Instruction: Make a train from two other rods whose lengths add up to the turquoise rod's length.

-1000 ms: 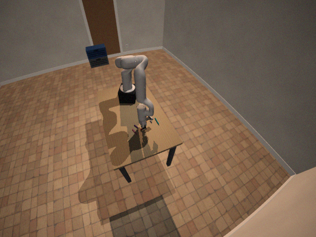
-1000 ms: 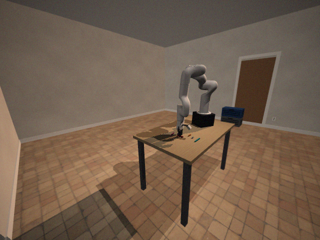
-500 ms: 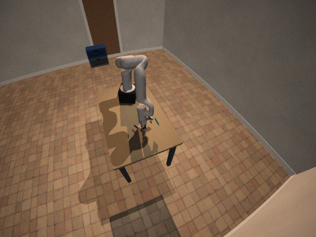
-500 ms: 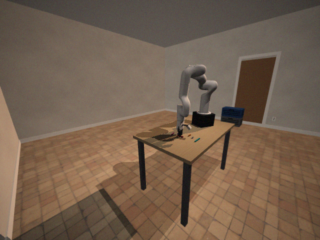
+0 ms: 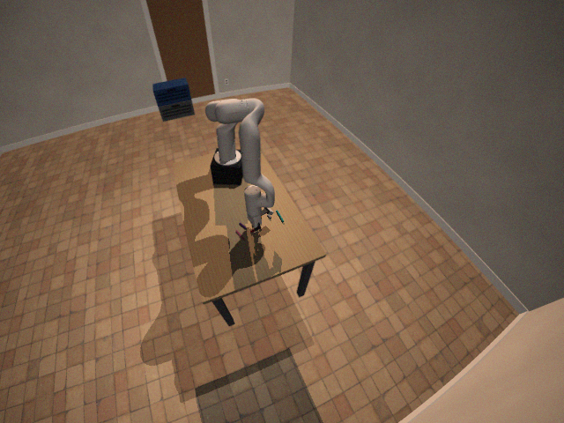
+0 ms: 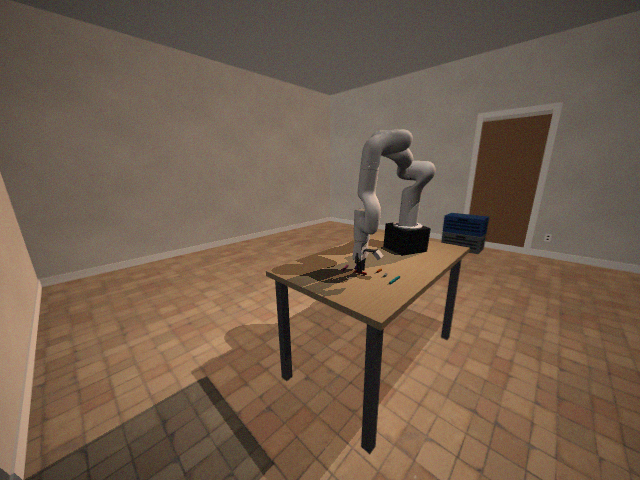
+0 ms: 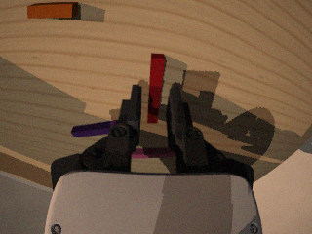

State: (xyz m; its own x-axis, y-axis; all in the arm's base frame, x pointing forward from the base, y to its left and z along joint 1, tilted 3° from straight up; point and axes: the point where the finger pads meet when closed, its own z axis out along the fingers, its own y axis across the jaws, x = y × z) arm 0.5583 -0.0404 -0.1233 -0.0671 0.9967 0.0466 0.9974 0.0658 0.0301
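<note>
My hand is 30 mm above the red rod. Also, from my hand: purple rod 60 mm behind, 60 mm to the right, 30 mm below; pink rod 100 mm to the right, 30 mm below; orange rod 90 mm behind, 70 mm to the left, 30 mm below.
</note>
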